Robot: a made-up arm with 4 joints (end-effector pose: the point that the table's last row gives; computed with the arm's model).
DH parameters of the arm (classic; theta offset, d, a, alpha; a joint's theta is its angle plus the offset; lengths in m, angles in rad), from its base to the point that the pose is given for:
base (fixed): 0.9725 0 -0.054 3.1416
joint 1: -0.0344 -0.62 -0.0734 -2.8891
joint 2: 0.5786 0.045 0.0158 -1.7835
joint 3: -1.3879 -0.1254 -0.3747 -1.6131
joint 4: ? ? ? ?
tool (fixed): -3.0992 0.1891 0 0
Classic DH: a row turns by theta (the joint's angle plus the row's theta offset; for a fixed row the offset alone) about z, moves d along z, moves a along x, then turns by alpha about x.
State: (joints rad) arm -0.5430 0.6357 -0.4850 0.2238
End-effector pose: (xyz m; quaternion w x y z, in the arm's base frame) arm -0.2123 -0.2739 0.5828 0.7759 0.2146 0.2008 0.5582
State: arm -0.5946 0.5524 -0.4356 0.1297
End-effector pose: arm -0.2345 -0.2820 0.5488 0.8013 0.2136 0.1522 0.5378
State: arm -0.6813 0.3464 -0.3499 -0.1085
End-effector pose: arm -0.2902 -0.2803 0.4553 0.8541 0.2172 0.0275 0.4718
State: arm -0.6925 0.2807 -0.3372 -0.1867
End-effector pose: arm -0.3097 -0.2703 0.4237 0.8687 0.2209 -0.0132 0.4432
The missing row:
joint 4: -1.5689 0.047 0.408 -1.6166
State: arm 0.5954 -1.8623 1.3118 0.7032
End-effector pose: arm -0.0265 -0.0785 0.6008 0.0589 0.0832 -0.6905 0.7161
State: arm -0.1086 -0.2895 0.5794 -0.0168
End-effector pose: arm -0.3479 -0.1285 0.4898 0.9454 -0.3155 0.0336 -0.0741
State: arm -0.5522 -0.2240 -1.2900 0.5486
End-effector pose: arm -0.1450 -0.1256 0.7132 0.7399 0.5229 0.3284 0.2669
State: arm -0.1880 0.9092 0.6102 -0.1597
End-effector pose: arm -0.1147 -0.3718 0.3698 0.8236 -0.1291 -0.2675 0.4832
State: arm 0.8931 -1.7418 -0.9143 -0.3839
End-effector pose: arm 0.2670 -0.1091 0.3457 0.2304 -0.1562 -0.3133 -0.9079
